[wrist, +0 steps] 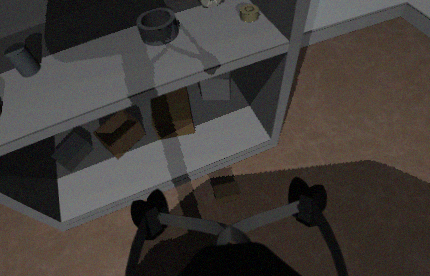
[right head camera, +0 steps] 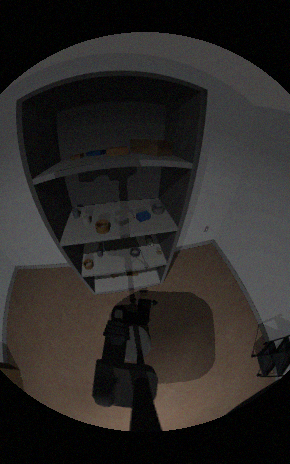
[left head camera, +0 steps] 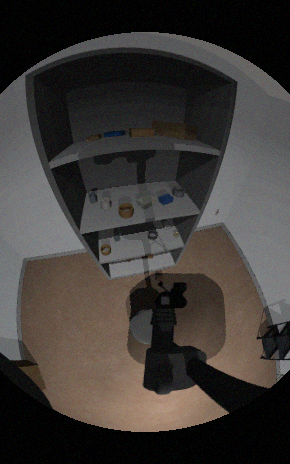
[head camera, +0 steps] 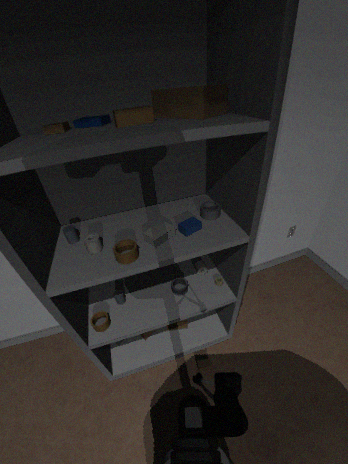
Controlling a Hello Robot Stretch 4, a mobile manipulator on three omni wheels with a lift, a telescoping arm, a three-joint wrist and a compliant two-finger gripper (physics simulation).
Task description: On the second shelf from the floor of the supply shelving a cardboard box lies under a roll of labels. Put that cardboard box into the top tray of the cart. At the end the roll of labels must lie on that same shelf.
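Frame: origin at the robot's base, x ahead, y left, z up, level; centimetres.
Where they show: gripper, fingertip midpoint: (wrist: 227,200) (left head camera: 169,283); robot's base, origin of the base link: (right head camera: 130,341) (left head camera: 148,324).
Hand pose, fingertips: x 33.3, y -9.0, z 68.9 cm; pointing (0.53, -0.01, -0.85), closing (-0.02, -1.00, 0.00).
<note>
Things, the pixels of their top centre, and the offset from my fingertips. "pt": a spot on its surface instead. Level surfaces: height alone.
- second shelf, its level: dz -18.3 cm
- white roll, surface spot: (wrist: 212,2) pt dx +63.9, dy -1.9, dz -16.9 cm
- small yellow roll, middle of its top: (wrist: 249,8) (head camera: 219,280) dx +56.7, dy -11.4, dz -15.8 cm
- dark ring, middle of its top: (wrist: 155,18) (head camera: 179,283) (right head camera: 134,249) dx +53.5, dy +13.2, dz -13.5 cm
- grey cylinder, middle of its top: (wrist: 14,49) (head camera: 118,293) dx +46.3, dy +48.4, dz -11.3 cm
- orange ring, middle of its top: (head camera: 99,319) (left head camera: 104,248) (right head camera: 87,262) dx +31.5, dy +56.3, dz -13.3 cm
- dim brown box-like shape, middle of its top: (wrist: 226,189) (head camera: 204,363) dx +26.5, dy -0.3, dz -65.6 cm
- brown box, middle of its top: (wrist: 115,127) dx +51.9, dy +39.6, dz -55.0 cm
- orange-brown box, middle of its top: (wrist: 169,102) dx +60.5, dy +18.4, dz -54.0 cm
- grey box, middle of its top: (wrist: 69,149) dx +46.8, dy +60.0, dz -59.0 cm
- blue box, middle of its top: (head camera: 189,222) (left head camera: 165,196) (right head camera: 143,213) dx +51.9, dy +6.0, dz +31.4 cm
My gripper (wrist: 227,200) is open and empty, low in the wrist view, in front of the supply shelving (head camera: 265,170) (left head camera: 199,190). The second shelf (head camera: 145,310) (wrist: 90,95) bears a white roll (wrist: 212,2) at the back right, a small yellow roll (wrist: 249,14) (head camera: 219,281), a dark ring (wrist: 160,37) (head camera: 180,291), a grey cylinder (wrist: 24,61) and an orange ring (head camera: 101,327). I cannot make out a cardboard box on this shelf. A dim brown box-like shape (wrist: 225,187) shows on the shadowed floor before the shelving. The cart (left head camera: 284,345) (right head camera: 282,355) stands at the far right.
On the bottom shelf (wrist: 110,172) are a brown box (wrist: 120,141), an orange-brown box (wrist: 186,117) and a grey box (wrist: 72,151). The third shelf bears a blue box (head camera: 190,226) and rolls. Part of a brown object (left head camera: 33,374) shows at the lower left of the left head view.
</note>
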